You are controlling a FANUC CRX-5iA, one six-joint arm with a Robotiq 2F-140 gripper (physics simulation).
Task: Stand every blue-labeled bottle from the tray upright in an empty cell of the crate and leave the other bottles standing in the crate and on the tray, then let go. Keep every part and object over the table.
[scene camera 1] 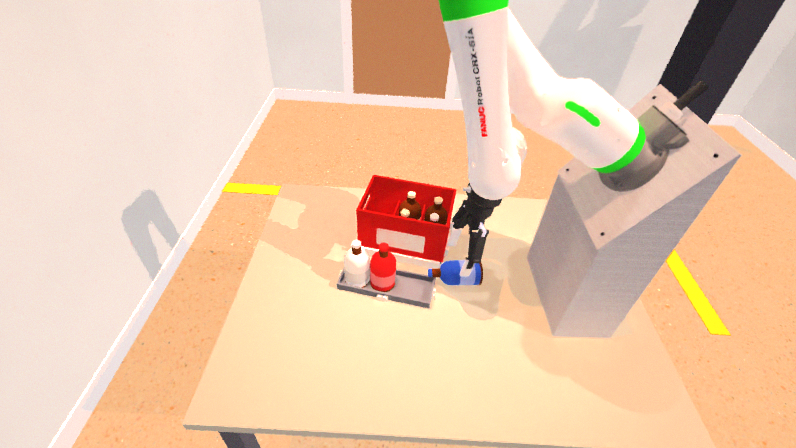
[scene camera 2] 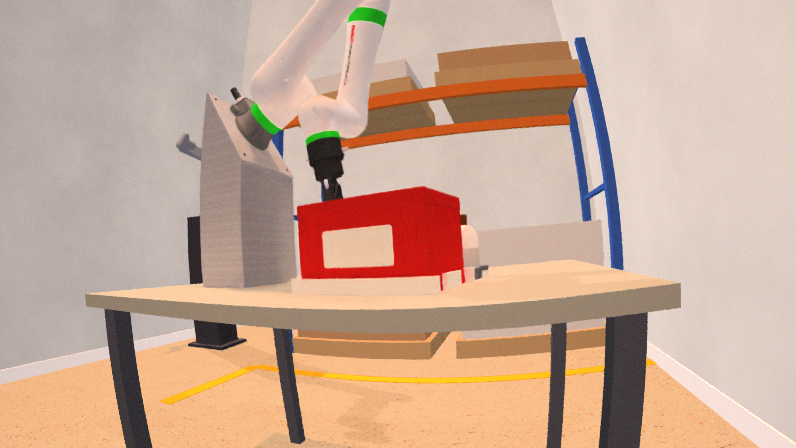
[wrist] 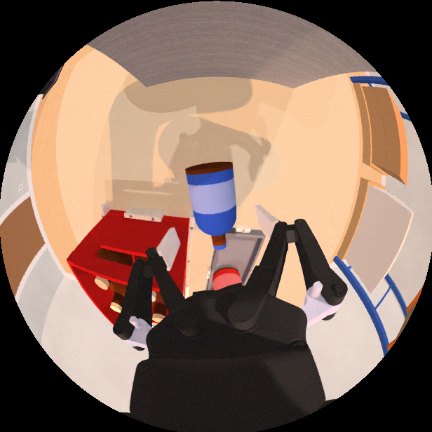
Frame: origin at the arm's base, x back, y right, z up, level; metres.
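Where they show: gripper, fingertip midpoint: (scene camera 1: pixel 457 259); arm's base, link origin: (scene camera 1: pixel 633 161) (scene camera 2: pixel 250 133).
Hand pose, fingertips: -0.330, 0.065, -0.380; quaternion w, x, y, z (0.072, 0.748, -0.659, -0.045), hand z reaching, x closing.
Each offset is from my fingertips to the top centre of the thing, as dx, dy, dz. "pt": to the spot under its first point. Level surfaces: height alone.
A blue-labeled bottle {-0.002, -0.002, -0.018} (scene camera 1: pixel 450 272) (wrist: pixel 212 197) lies on its side at the tray's right end in scene camera 1, its neck toward the tray {pt -0.121, -0.017, -0.087} (scene camera 1: pixel 414 284) (wrist: pixel 246 246). A white bottle {-0.290, +0.008, +0.068} (scene camera 1: pixel 356 269) (scene camera 2: pixel 470 244) and a red bottle {-0.216, -0.007, +0.068} (scene camera 1: pixel 383 271) (wrist: pixel 226 278) stand on the tray. The red crate {-0.152, +0.108, +0.083} (scene camera 1: pixel 367 229) (scene camera 2: pixel 428 239) (wrist: pixel 127 227) stands behind it, with several brown bottles {-0.117, +0.222, +0.071} (scene camera 1: pixel 410 207) in its right part. In scene camera 1, the crate's left part shows no bottles. My gripper (scene camera 1: pixel 462 254) (wrist: pixel 215 225) is open above the blue-labeled bottle and holds nothing; its tips are hidden in scene camera 2.
The grey robot pedestal (scene camera 1: pixel 590 267) (scene camera 2: pixel 222 222) stands to the right of the bottle in scene camera 1. The crate's wall is close beside one finger. The table {dz -0.092} (scene camera 1: pixel 389 367) (scene camera 2: pixel 557 283) carries everything. A storage rack (scene camera 2: pixel 604 161) stands beyond the table in scene camera 2.
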